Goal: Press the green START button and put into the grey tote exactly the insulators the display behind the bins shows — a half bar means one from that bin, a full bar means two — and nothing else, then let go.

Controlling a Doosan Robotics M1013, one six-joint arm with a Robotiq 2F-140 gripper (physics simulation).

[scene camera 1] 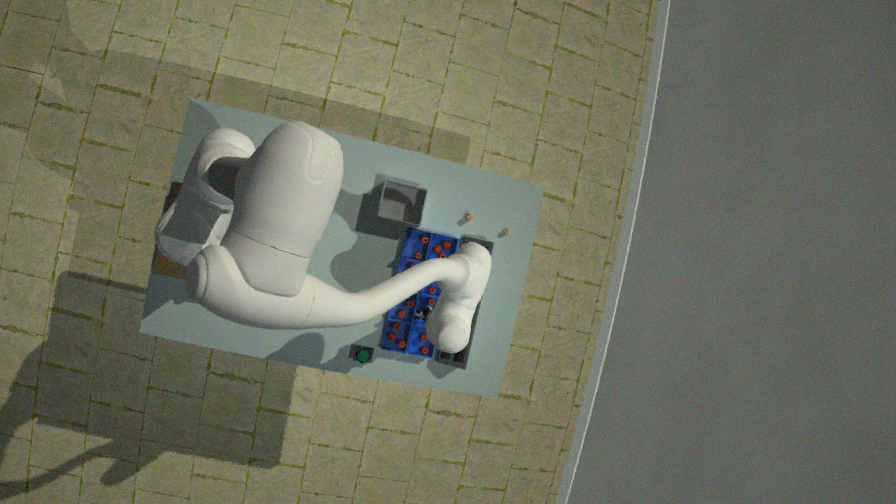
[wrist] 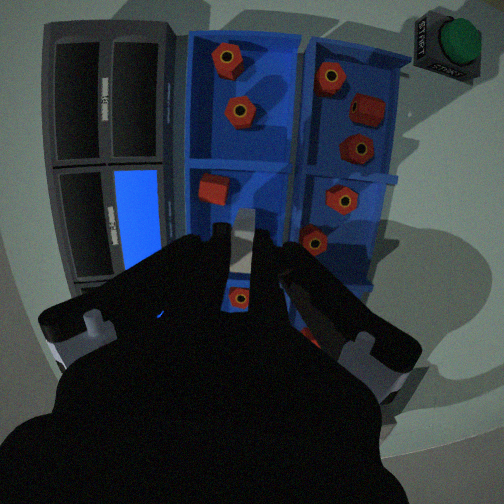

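Note:
In the wrist view my gripper (wrist: 243, 232) hovers over the blue bins (wrist: 292, 165), its black fingers drawn together with only a thin grey strip between them and nothing visibly held. Red hexagonal insulators lie in the compartments, e.g. one on its side (wrist: 214, 189) just ahead of the fingertips and one (wrist: 240, 297) below them. The dark display (wrist: 107, 155) left of the bins has one blue lit cell (wrist: 136, 217). The green START button (wrist: 460, 41) is at the top right. In the scene view the grey tote (scene camera 1: 401, 203) stands beside the bins (scene camera 1: 418, 294), and it looks empty.
Two small insulators (scene camera 1: 467, 216) (scene camera 1: 505, 231) lie loose on the table beyond the tote. The arm's forearm and wrist (scene camera 1: 460, 300) cover much of the bins and the display. The button (scene camera 1: 362, 354) sits near the table's front edge.

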